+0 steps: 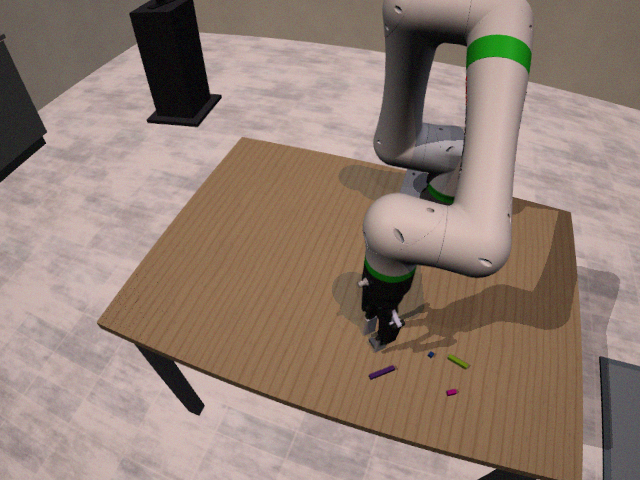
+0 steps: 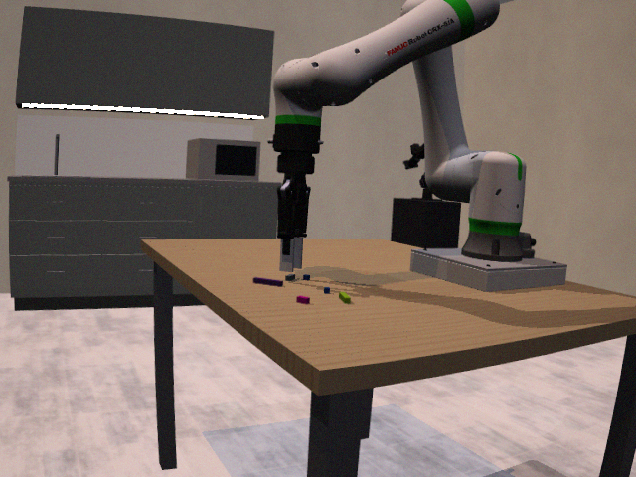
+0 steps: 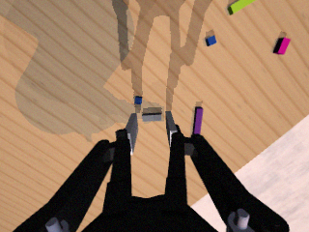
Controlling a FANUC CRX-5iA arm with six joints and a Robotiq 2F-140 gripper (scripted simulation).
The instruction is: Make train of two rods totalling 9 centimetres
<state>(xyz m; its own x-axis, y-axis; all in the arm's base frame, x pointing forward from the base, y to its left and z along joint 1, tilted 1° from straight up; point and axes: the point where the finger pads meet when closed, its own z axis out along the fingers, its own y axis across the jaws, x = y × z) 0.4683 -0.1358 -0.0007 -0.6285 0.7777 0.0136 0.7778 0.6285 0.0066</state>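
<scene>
Now: hand 5 cm above the grey rod. The rest, counted from my hand: purple rod (7 cm ahead, 5 cm below, 3 cm to the left); then magenta rod (19 cm to the left, 9 cm ahead, 5 cm below); then lime rod (20 cm to the left, 5 cm below, 1 cm ahead).
</scene>
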